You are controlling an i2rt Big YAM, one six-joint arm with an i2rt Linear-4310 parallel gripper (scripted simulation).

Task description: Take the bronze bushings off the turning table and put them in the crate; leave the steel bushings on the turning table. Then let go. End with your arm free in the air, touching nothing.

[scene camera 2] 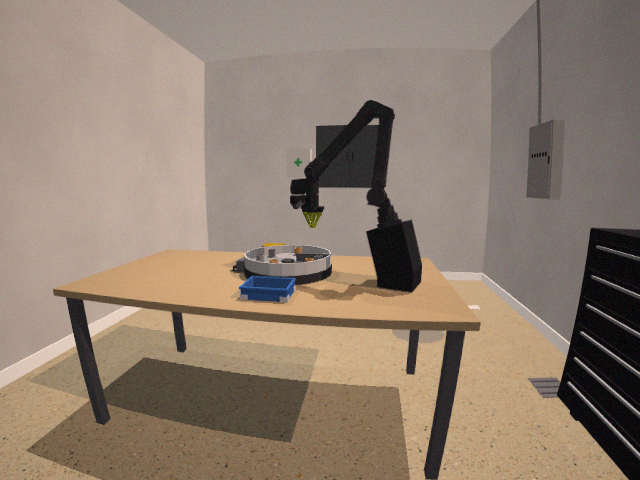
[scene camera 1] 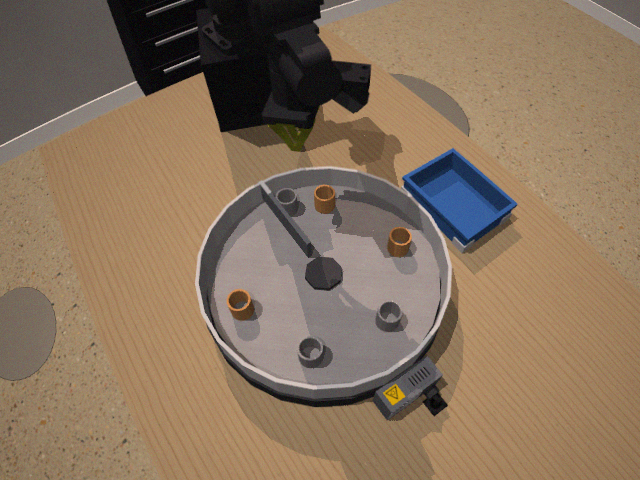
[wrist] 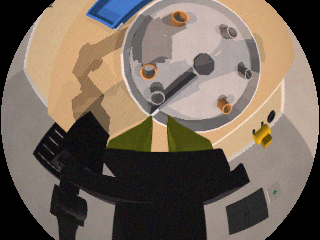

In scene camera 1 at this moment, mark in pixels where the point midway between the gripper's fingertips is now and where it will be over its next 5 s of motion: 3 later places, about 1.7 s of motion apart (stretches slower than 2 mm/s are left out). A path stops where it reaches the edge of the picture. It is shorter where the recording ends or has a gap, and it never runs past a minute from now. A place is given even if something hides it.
The gripper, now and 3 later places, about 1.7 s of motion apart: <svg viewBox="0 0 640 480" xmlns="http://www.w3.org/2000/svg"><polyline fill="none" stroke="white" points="297,146 322,168 322,180 324,189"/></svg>
